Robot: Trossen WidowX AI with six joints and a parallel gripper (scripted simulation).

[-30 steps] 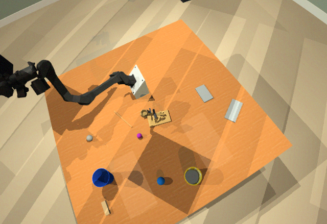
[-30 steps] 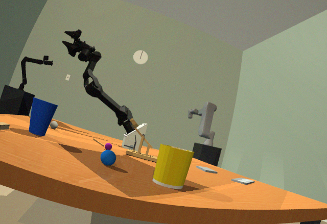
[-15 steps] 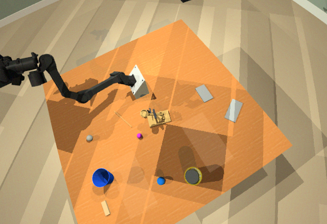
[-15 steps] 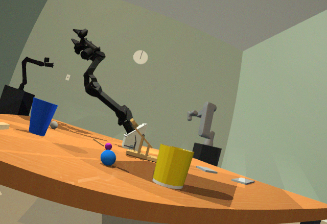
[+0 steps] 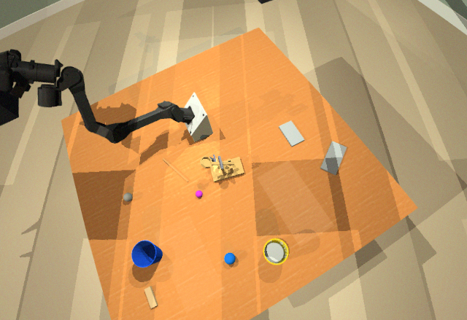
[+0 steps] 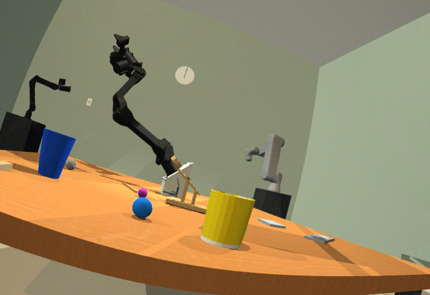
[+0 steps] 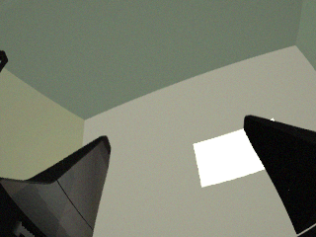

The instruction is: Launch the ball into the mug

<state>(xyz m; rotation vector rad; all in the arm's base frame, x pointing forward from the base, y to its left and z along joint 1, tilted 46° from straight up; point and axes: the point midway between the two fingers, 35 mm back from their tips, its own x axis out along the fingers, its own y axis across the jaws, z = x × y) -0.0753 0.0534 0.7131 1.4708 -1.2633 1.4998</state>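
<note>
The wooden catapult is 590 mm below my gripper tip, 530 mm to the left of it and 320 mm ahead of it. From my gripper tip the other things lie so: thin stick: 660 mm below, 340 mm to the left, 240 mm ahead; grey ball: 640 mm below, 270 mm ahead, 100 mm to the left; blue cup: 630 mm below, 550 mm ahead, 130 mm to the left.
</note>
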